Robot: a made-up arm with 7 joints.
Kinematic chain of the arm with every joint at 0, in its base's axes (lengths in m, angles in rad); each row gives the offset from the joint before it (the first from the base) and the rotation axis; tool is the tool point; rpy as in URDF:
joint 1: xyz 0 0 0.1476 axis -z
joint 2: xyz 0 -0.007 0.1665 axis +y
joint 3: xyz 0 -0.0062 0.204 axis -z
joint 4: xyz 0 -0.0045 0.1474 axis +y
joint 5: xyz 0 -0.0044 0.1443 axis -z
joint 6: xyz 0 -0.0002 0.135 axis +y
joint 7: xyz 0 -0.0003 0.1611 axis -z
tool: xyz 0 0 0 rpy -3.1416 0 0
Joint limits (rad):
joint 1: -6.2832..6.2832
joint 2: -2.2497..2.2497
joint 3: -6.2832..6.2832
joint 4: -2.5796..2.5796
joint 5: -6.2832..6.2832
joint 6: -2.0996..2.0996
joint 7: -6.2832..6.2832
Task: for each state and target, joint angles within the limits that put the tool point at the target. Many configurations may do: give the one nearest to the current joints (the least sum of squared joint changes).
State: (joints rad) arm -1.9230 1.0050 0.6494 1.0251 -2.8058 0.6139 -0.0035
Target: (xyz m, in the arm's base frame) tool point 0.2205 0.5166 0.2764
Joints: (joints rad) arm -1.7437 0.9237 0.7889 1.7221 -2.7840 0.4562 -0.0035
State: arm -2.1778 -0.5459 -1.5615 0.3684 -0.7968 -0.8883 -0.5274
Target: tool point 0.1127 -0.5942 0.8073
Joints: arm -1.8421 -0.9477 -1.6141 0.2496 -0.7461 -0.3972 -0.5274
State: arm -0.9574 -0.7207 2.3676 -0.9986 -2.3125 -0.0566 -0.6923
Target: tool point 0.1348 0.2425 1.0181
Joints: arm -0.6653 0.0626 2.6645 -0.5893 -2.3161 -0.0148 -0.6923
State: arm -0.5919 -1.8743 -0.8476 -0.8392 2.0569 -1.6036 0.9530
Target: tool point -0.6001 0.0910 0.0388
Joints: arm 0.0920 -1.7869 -0.6884 -0.5336 2.1447 -1.4626 0.9530
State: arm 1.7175 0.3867 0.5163 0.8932 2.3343 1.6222 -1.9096
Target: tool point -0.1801 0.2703 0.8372
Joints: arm 1.7371 -0.4272 0.8142 0.9283 2.1427 1.7162 -1.9096
